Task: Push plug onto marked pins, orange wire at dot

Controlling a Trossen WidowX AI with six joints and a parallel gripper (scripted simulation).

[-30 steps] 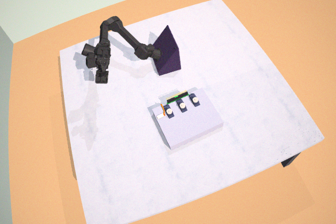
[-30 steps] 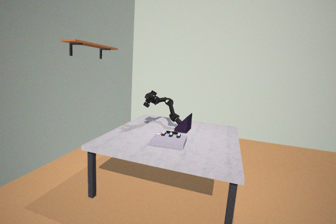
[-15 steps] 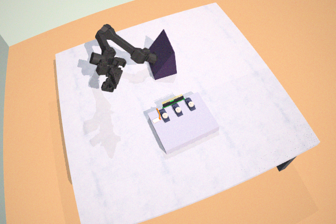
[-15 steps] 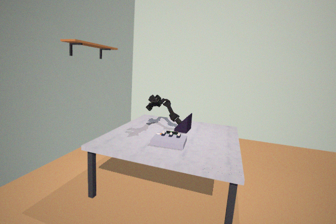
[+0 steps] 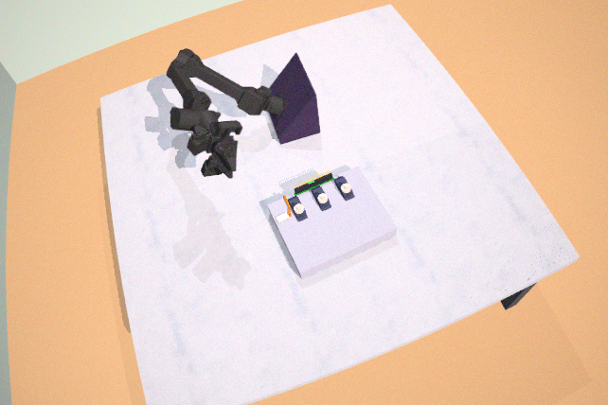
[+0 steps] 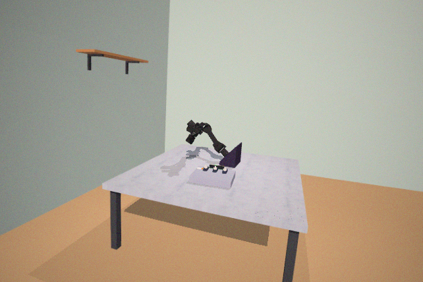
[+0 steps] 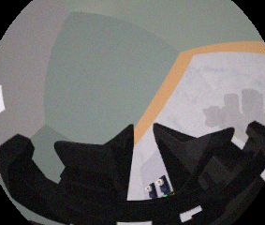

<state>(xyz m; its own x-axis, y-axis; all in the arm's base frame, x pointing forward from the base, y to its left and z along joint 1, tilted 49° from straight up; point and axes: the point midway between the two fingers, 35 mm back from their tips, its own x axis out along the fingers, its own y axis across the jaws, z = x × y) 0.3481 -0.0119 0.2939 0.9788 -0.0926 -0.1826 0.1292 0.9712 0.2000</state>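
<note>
My gripper tip is now 3 cm past the green band, 21 cm to the right of it and 22 cm above it. From my gripper tip the other things lie so: printed holder (12 cm ahead, 22 cm to the left, 27 cm below).
</note>
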